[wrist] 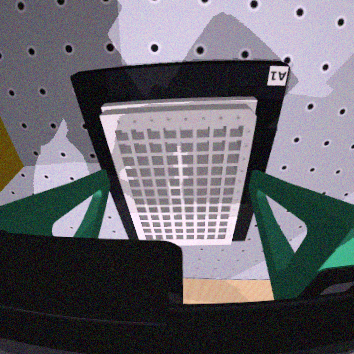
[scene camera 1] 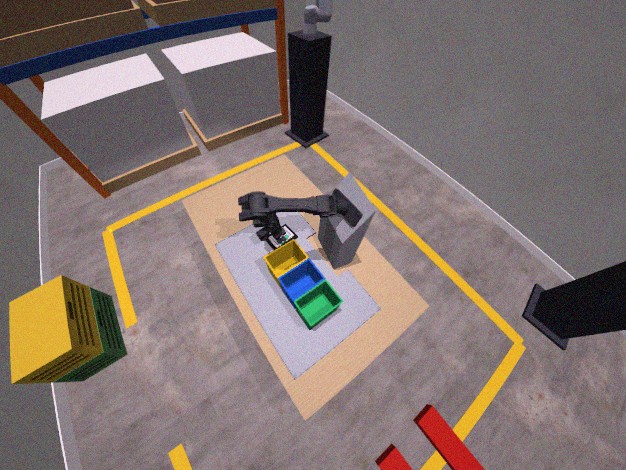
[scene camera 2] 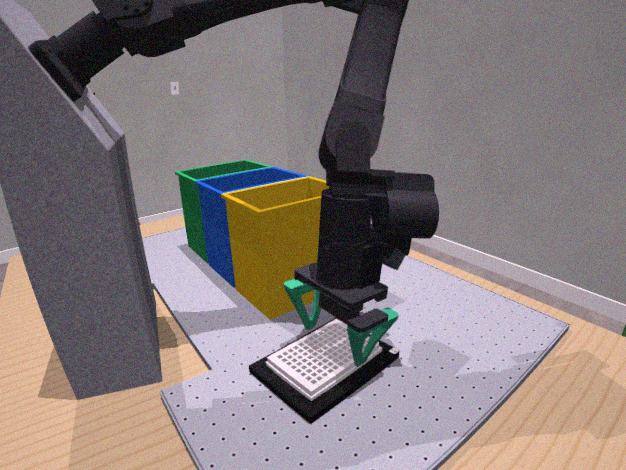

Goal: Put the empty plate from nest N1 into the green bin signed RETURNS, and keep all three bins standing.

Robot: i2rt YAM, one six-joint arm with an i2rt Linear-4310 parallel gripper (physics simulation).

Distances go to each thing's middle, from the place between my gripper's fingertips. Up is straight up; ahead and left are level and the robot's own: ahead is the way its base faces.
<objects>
Right now my hand is 20 mm past the white plate [scene camera 2: 314,364] and 10 mm above it. Round my hand: black nest [scene camera 2: 339,392] (20 mm behind, 20 mm below); yellow bin [scene camera 2: 274,229] (90 mm ahead, 190 mm to the left, 70 mm above); blue bin [scene camera 2: 214,213] (110 mm ahead, 320 mm to the left, 70 mm above).
</objects>
